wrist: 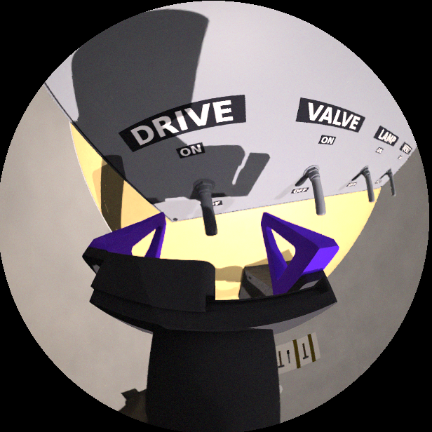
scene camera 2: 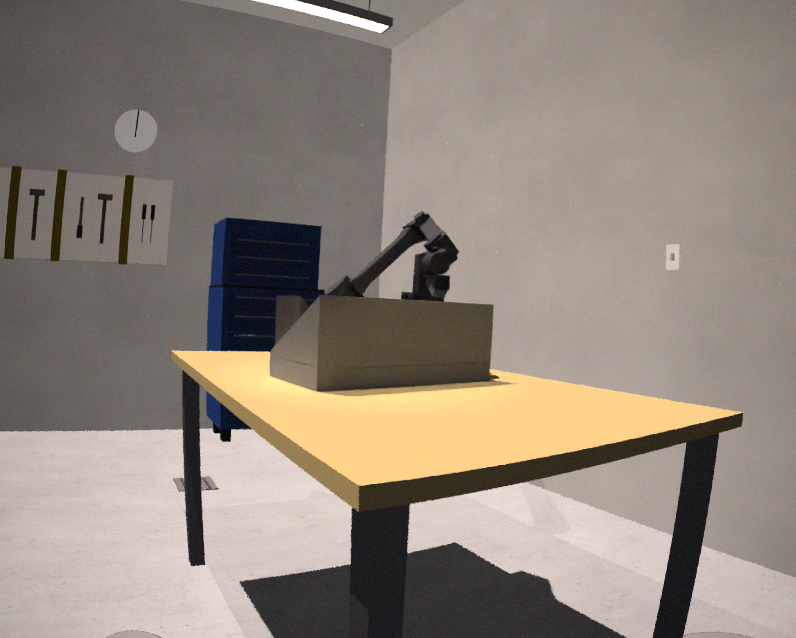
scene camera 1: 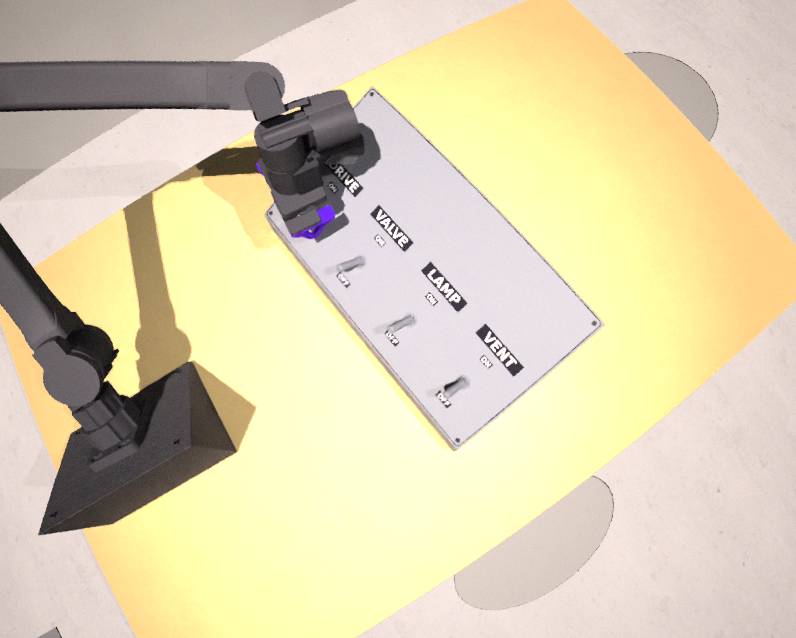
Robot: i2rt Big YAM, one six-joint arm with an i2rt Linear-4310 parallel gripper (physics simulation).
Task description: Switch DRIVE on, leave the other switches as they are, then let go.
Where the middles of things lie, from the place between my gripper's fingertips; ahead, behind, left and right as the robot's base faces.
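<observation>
The grey switch panel (scene camera 1: 486, 307) is there for me to see, 3 cm below my hand, 13 cm ahead of it and 15 cm to the right of it.
</observation>
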